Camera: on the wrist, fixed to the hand. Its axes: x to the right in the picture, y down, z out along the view.
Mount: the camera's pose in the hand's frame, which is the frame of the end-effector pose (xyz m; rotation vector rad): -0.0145 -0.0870 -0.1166 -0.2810 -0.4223 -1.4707
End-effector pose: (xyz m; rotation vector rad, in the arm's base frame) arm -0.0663 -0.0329 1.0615 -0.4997 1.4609 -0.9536
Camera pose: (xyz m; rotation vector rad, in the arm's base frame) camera -0.1966 -0.0404 1.1274 -1.9861 0.6594 -1.5780
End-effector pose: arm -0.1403 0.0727 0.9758 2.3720 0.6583 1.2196
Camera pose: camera -0.2642 0.1500 0.9832 1.1811 1.4877 0.1137
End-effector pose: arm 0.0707 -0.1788 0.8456 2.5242 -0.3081 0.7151
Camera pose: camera 0.0380 -0.0432 0.8893 1.8655 1.1229 -0.4160
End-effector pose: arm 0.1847 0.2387 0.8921 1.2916 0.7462 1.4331
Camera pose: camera 0.0958 0.2708 0.7806 0.4685 0.8402 0.0461
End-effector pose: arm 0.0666 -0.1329 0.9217 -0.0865 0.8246 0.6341
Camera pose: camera 0.0311 -0.2470 0.8374 -0.7125 0.1032 -0.6266
